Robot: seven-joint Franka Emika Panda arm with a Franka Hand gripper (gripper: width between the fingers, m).
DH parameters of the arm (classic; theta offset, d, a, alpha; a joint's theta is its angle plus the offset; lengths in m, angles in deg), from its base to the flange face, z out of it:
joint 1: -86.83 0.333 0 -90
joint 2: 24.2 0 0 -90
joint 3: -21.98 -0.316 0.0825 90
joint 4: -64.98 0 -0.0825 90
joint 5: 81.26 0.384 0 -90
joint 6: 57.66 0 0.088 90
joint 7: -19.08 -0.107 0 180
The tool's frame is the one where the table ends.
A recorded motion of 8 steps. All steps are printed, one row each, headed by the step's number.
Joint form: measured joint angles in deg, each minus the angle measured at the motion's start. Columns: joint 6, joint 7, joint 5, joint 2, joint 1, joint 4, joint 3.
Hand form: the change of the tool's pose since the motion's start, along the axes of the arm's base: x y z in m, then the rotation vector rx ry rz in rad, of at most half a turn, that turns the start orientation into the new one. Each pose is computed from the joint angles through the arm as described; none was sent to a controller.
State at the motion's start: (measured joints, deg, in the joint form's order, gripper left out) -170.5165 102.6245 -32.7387 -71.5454 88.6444 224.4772 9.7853
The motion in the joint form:
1: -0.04 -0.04 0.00 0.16 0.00 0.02 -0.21
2: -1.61 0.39 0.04 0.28 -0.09 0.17 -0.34
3: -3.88 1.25 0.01 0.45 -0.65 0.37 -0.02
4: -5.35 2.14 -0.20 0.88 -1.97 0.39 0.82
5: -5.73 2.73 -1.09 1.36 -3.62 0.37 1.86
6: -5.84 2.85 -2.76 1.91 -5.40 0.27 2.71
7: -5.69 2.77 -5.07 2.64 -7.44 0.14 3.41
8: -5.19 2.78 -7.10 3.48 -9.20 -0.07 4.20
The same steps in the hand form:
1: 0.0000 0.0009 -0.0012 -0.0029 0.0029 0.0015
2: 0.0027 -0.0009 -0.0015 -0.0089 -0.0188 -0.0089
3: 0.0080 -0.0085 -0.0010 -0.0134 -0.0527 -0.0335
4: 0.0147 -0.0217 -0.0007 -0.0130 -0.0740 -0.0675
5: 0.0197 -0.0371 -0.0019 -0.0176 -0.0779 -0.0979
6: 0.0239 -0.0525 -0.0038 -0.0351 -0.0743 -0.1258
7: 0.0273 -0.0689 -0.0073 -0.0628 -0.0622 -0.1513
8: 0.0297 -0.0836 -0.0110 -0.0830 -0.0445 -0.1704

